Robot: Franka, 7 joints.
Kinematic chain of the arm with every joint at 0, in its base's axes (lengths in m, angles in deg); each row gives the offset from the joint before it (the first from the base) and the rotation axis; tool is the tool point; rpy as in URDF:
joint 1: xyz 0 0 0.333 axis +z
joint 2: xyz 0 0 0 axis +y
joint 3: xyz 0 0 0.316 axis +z
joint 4: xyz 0.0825 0 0 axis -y
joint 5: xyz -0.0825 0 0.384 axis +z
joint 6: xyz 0 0 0 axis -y
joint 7: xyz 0.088 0 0 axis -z
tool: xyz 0 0 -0.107 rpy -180 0 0
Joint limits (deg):
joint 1: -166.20..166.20
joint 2: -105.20..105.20
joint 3: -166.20..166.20
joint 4: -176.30..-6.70
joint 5: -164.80..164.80
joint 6: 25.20..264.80
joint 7: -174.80..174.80
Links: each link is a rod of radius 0.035 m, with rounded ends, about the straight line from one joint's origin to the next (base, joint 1, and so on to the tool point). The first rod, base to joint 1, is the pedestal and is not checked.
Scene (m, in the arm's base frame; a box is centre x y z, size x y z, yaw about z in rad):
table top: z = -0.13
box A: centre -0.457 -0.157 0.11 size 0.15 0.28 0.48 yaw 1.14
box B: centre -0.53 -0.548 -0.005 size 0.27 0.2 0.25 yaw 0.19
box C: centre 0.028 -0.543 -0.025 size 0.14 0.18 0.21 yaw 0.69
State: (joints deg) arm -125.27 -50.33 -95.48 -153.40 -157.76 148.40 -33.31
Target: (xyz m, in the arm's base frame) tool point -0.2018 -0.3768 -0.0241
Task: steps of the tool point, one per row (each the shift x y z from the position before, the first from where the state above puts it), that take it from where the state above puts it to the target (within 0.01 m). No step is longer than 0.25 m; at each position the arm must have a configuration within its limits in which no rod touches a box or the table.
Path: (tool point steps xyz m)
1: -0.0981 0.0137 0.1111
2: -0.0821 -0.0828 0.1386
3: -0.0291 -0.1686 0.1252
4: 0.0482 -0.2112 0.0837
5: 0.0447 -0.1387 -0.1771
6: 0.0747 -0.0603 -0.1992
7: 0.0922 0.0222 -0.1895
8: 0.0955 0.0946 -0.1507

